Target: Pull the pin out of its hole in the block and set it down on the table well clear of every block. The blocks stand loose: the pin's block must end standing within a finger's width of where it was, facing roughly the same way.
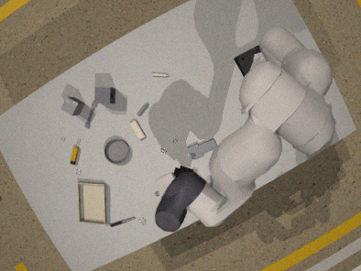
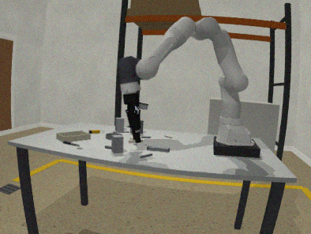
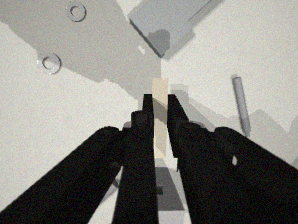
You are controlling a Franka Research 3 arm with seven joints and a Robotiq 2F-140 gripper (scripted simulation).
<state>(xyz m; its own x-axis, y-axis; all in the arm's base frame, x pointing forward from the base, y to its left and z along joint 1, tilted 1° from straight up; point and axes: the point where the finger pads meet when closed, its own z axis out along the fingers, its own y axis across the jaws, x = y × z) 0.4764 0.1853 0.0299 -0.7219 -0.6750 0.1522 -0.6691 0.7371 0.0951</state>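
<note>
Right now the grey block is 70 mm ahead of my hand, 60 mm to the left of it and 30 mm below it. The rest, counted from my hand: cream pin (30 mm below); short grey pin (130 mm ahead, 70 mm below, 30 mm to the left); grey rod (100 mm to the left, 70 mm below, 70 mm behind).
</note>
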